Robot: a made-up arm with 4 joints.
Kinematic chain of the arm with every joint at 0, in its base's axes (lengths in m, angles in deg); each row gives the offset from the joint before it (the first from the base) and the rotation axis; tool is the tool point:
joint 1: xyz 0 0 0.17 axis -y
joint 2: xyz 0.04 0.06 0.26 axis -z
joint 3: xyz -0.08 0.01 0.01 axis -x
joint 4: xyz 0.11 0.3 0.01 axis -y
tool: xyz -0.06 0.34 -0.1
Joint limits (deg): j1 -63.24..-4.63 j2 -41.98..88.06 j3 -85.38..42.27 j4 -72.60..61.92
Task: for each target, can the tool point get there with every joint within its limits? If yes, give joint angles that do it. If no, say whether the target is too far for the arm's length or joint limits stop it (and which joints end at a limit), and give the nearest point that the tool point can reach.
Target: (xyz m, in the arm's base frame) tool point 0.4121 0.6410 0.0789
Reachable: yes | joints -48.17 34.82 0.52 -45.21
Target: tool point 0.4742 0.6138 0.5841
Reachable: yes | joints -36.32 3.79 -41.23 45.87
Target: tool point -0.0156 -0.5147 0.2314
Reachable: no: joint limits stop it (at a limit: joint 1, joint 2, joint 3, joint 4) | nearest point 0.4460 -0.0156 -0.0939 | short by 0.754 m
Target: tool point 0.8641 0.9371 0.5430
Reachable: no: too far | nearest point 0.6163 0.5868 0.4360 | short by 0.442 m
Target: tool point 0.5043 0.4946 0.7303
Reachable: yes | joints -44.38 -5.89 -56.54 1.99
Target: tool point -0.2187 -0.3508 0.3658
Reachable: no: joint limits stop it (at a limit: joint 1, joint 2, joint 3) | nearest point -0.3185 0.3473 0.3549 | short by 0.705 m
